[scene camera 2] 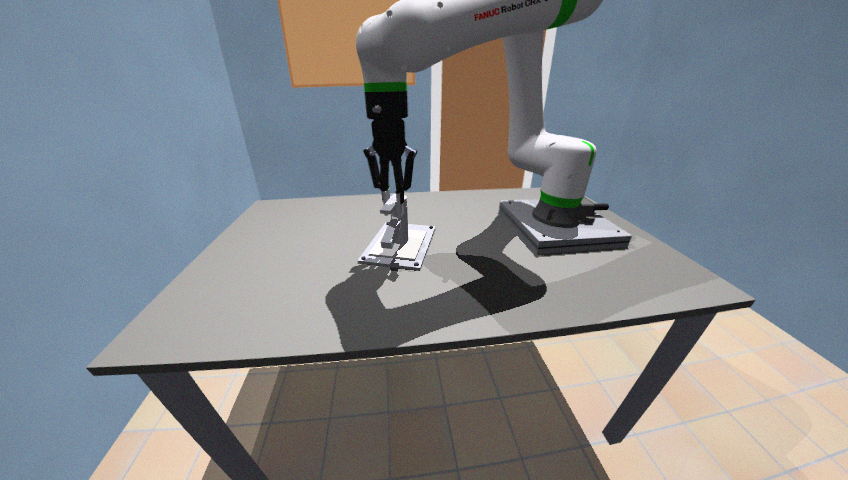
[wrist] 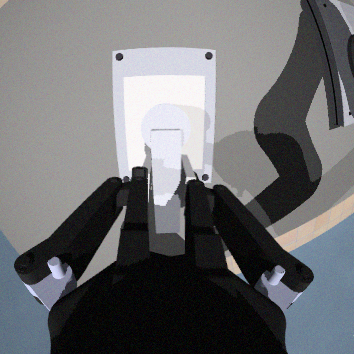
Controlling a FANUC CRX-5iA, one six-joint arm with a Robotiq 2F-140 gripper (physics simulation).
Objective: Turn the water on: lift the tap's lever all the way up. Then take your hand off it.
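Frame: origin at the arm's base, x ahead, y left, z up, level; millimetres.
Where they show: gripper, between the fingertips: [scene camera 2: 394, 214] [wrist: 165, 163]; arm's base, origin of its link: [scene camera 2: 555, 217].
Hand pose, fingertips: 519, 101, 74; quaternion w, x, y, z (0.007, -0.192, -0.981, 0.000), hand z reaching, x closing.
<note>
Each offset is from my fingertips to the top centre of the thing, as dx, dy, dz. "spot": to the spot under its first point. Level surfaces: height alone.
The tap @(spot: -25, -23, -55) [scene camera 2: 404, 228] [wrist: 166, 114] stands upright on its pale base plate [scene camera 2: 427, 246] [wrist: 164, 62]. Its flat light-grey lever @(+4, +10, +40) [scene camera 2: 387, 208] [wrist: 165, 145] sticks out from the top of the column, roughly level in the scene view; its exact angle is hard to tell. A lower spout @(+7, +24, -17) [scene camera 2: 389, 235] juts out under it on the same side. My gripper [scene camera 2: 393, 197] [wrist: 165, 163] points straight down over the tap and is shut on the lever, one finger on each side. The fingers partly hide the lever's sides in the wrist view.
The tap's plate lies on the grey table @(dz -116) [scene camera 2: 267, 285] [wrist: 60, 100]. The robot's base plate [scene camera 2: 586, 242] stands on the table to the right of the tap in the scene view. The arm's shadow falls across the table in front of the tap.
</note>
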